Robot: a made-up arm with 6 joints.
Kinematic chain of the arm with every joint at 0, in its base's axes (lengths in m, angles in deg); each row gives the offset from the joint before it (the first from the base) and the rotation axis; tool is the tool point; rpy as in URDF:
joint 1: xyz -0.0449 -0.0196 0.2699 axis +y
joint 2: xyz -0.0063 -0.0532 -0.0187 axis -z
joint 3: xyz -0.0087 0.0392 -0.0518 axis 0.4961 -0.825 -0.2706
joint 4: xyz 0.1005 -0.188 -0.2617 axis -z
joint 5: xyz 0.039 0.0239 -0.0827 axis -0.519 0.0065 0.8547
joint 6: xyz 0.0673 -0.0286 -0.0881 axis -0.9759 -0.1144 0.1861
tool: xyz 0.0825 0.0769 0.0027 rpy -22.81 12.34 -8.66
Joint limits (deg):
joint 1: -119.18..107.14
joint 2: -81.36..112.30
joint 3: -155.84..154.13
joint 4: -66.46..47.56
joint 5: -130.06..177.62
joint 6: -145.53..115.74
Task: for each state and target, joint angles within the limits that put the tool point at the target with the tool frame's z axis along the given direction. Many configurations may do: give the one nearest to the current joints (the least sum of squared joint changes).
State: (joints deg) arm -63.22 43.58 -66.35 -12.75 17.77 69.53
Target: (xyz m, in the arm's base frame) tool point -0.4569 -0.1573 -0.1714 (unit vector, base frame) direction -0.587 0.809 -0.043
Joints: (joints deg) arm -22.10 60.73 -101.15 -7.57 7.05 113.52
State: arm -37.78 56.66 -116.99 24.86 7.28 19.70
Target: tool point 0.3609 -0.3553 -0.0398 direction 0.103 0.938 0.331
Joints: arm -74.14 13.67 -65.28 7.19 21.81 15.27
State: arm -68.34 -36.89 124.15 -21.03 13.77 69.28
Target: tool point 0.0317 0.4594 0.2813 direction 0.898 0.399 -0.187
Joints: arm -97.14 -78.33 85.94 -65.24 52.70 78.94
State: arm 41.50 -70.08 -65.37 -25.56 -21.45 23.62
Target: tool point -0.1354 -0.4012 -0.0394 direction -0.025 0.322 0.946
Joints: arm 55.70 -81.25 -80.27 -66.46 18.41 0.50
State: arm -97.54 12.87 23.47 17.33 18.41 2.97
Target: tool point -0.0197 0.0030 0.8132 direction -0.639 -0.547 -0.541
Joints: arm -117.46 -21.78 45.95 18.49 5.10 -23.50
